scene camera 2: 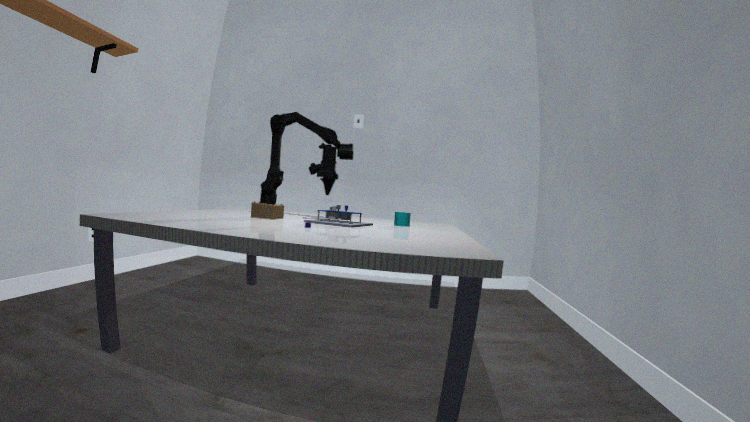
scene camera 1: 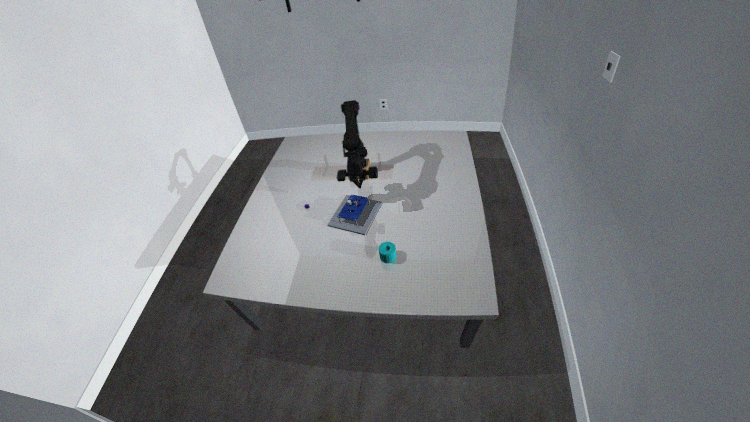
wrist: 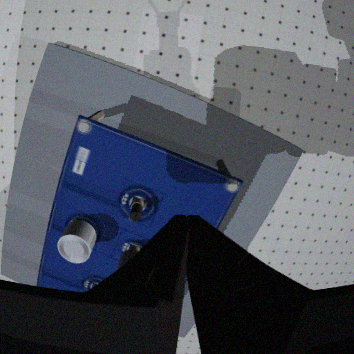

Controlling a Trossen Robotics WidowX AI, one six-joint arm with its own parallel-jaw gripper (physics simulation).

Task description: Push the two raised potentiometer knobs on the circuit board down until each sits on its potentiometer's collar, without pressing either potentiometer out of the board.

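Where they show: gripper, fingertip midpoint: (scene camera 2: 327, 195) (scene camera 1: 360, 187) (wrist: 185, 226); arm's base at its link origin: (scene camera 2: 267, 203).
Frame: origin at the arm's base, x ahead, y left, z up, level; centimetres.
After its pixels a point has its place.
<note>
The blue circuit board (scene camera 1: 346, 213) @[x 36.5, y -8.3, z -1.0 cm] (scene camera 2: 340, 211) @[x 32.9, y -1.6, z -1.2 cm] (wrist: 115, 167) @[x 26.5, y -3.9, z -1.2 cm] stands on thin posts above a grey base plate (scene camera 1: 372, 214) @[x 35.2, y 3.8, z -5.3 cm] (scene camera 2: 361, 224) @[x 41.9, y -10.2, z -5.4 cm] (wrist: 30, 165) @[x 27.3, y -11.5, z -5.3 cm]. A pale silver knob (wrist: 76, 242) @[x 30.0, y -6.3, z 1.0 cm] stands up from the board at the left in the wrist view. A darker grey knob (wrist: 130, 252) @[x 31.3, y -3.5, z 0.2 cm] is partly hidden behind the fingers. Two other parts with collars show: one with a dark stem (wrist: 136, 207) @[x 28.5, y -2.8, z -0.1 cm], and one (wrist: 93, 284) @[x 35.1, y -6.8, z -1.2 cm] mostly hidden. How far each knob is above its collar cannot be told. My gripper (scene camera 1: 359, 186) @[x 26.6, y -0.4, z 5.3 cm] (scene camera 2: 327, 193) @[x 26.6, y -0.4, z 5.3 cm] (wrist: 185, 226) @[x 26.6, y -0.4, z 5.3 cm] is shut and empty, above the board and apart from it.
A teal cylinder (scene camera 1: 387, 252) @[x 62.9, y 8.7, z 0.0 cm] (scene camera 2: 402, 218) @[x 60.2, y 5.2, z -2.7 cm] stands on the table (scene camera 1: 440, 283) @[x 77.6, y 28.3, z -6.1 cm] (scene camera 2: 209, 230) @[x 0.2, y -62.2, z -6.1 cm] beyond the board from the arm's base. A small dark purple piece (scene camera 1: 306, 206) @[x 23.7, y -30.3, z -4.9 cm] (scene camera 2: 307, 224) @[x 23.1, y -31.2, z -5.1 cm] lies to one side of the board. The arm's base is on a wooden block (scene camera 2: 267, 211) @[x 2.2, y -7.2, z -3.1 cm].
</note>
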